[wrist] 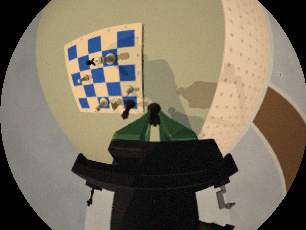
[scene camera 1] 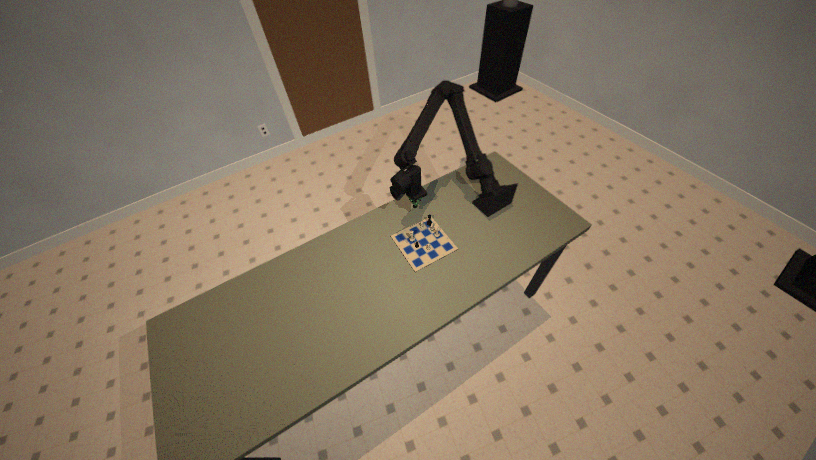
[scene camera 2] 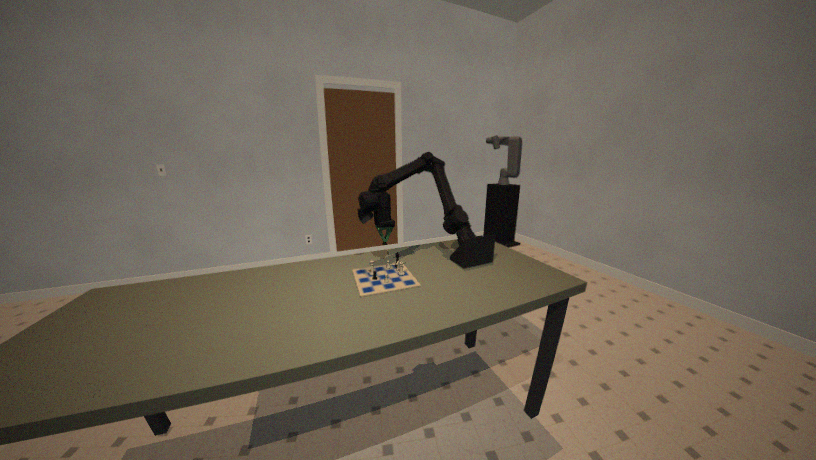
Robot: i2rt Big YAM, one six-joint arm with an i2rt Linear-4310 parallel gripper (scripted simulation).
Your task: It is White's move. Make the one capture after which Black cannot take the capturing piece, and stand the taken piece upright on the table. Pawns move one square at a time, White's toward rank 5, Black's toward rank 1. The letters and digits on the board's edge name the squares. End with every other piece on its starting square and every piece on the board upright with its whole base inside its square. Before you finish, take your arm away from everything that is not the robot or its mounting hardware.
Scene:
blue-and-cream chessboard: wrist; scene camera 1; scene camera 2 366, 285
same spot on blue-and-cream chessboard: (wrist: 125, 41) = (scene camera 1: 401, 237)

